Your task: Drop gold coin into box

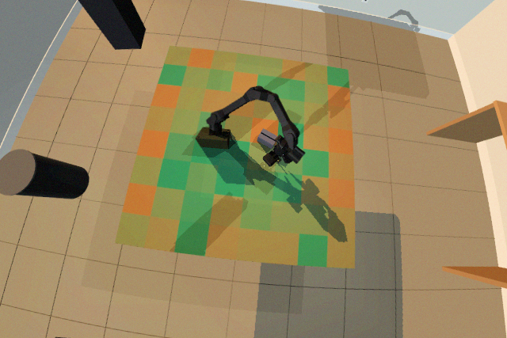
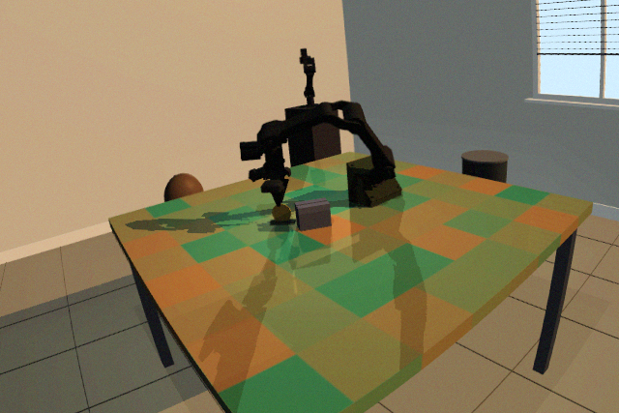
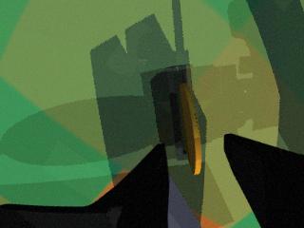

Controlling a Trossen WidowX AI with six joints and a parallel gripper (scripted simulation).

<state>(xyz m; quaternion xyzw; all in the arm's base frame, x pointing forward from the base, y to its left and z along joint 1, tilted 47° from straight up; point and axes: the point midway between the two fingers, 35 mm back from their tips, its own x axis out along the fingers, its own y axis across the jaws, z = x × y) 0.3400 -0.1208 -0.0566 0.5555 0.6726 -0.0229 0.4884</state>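
The gold coin is 30 mm below my gripper tip.
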